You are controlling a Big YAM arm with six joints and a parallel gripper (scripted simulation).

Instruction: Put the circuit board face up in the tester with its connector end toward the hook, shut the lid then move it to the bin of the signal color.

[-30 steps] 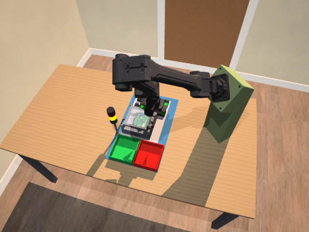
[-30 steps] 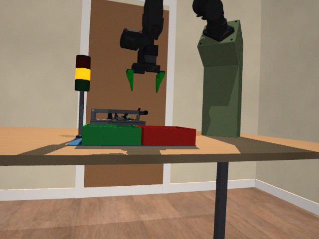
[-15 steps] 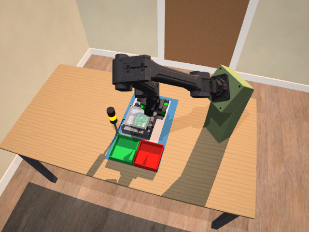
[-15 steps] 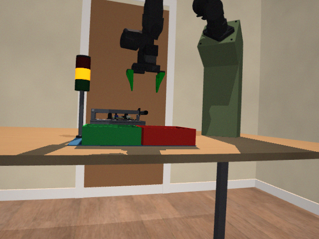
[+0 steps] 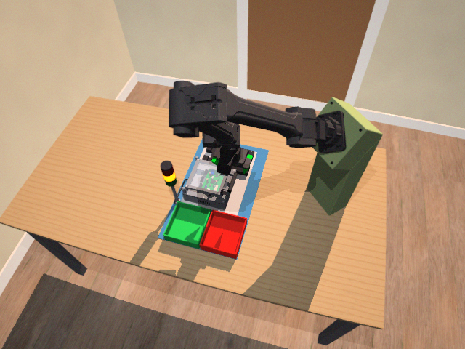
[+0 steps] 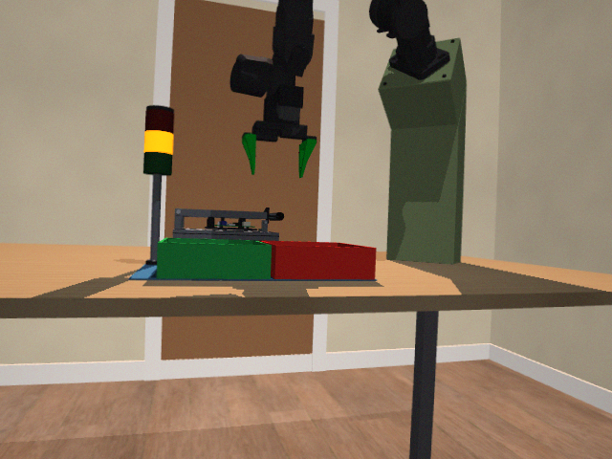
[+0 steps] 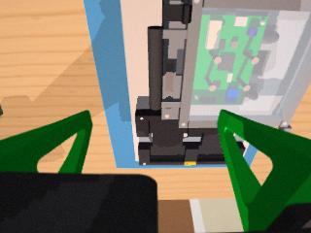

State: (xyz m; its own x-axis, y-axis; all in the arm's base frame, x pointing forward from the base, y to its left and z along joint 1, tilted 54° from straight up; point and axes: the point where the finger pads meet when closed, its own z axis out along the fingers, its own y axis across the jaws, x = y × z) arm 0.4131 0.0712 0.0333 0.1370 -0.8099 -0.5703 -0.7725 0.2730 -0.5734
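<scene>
Right now the latch hook is 9 cm below my hand, 6 cm to the left of it and 1 cm ahead of it. Round my hand: tester plate (11 cm below, 9 cm ahead, 2 cm to the left); then green circuit board (11 cm below, 8 cm ahead, 2 cm to the left); then tester lid (9 cm below, 9 cm ahead, 2 cm to the left).
</scene>
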